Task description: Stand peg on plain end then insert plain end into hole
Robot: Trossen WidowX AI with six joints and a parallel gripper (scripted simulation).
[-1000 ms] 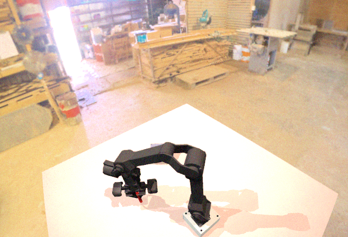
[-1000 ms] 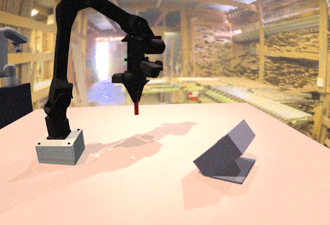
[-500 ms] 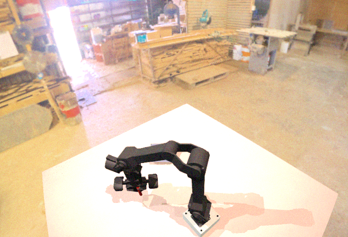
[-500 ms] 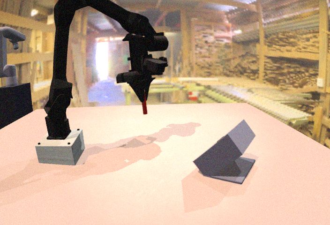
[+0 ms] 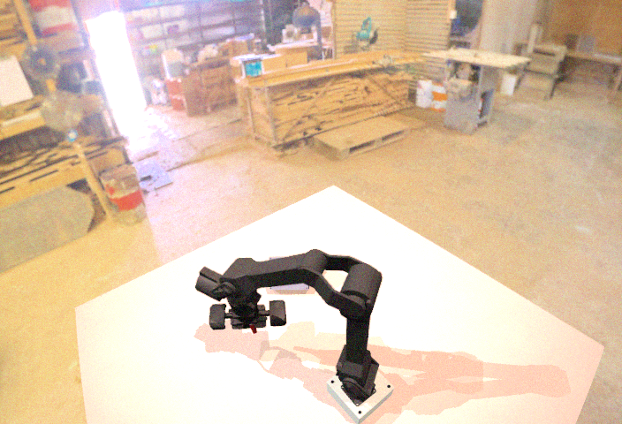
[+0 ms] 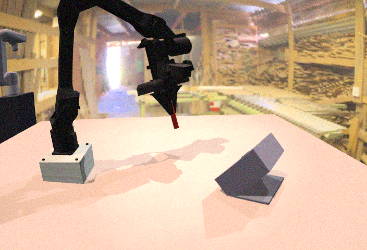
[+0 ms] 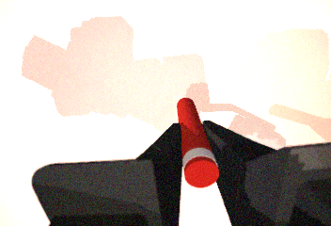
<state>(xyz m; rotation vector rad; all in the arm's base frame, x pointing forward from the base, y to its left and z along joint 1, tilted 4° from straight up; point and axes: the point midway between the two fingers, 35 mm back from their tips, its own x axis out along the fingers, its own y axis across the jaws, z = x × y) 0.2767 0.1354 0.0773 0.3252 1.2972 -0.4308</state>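
Right now the grey sloped panel is 160 mm ahead of my gripper tip, 210 mm to the right of it and 70 mm below it. Also, from my gripper tip: red peg 20 mm above.
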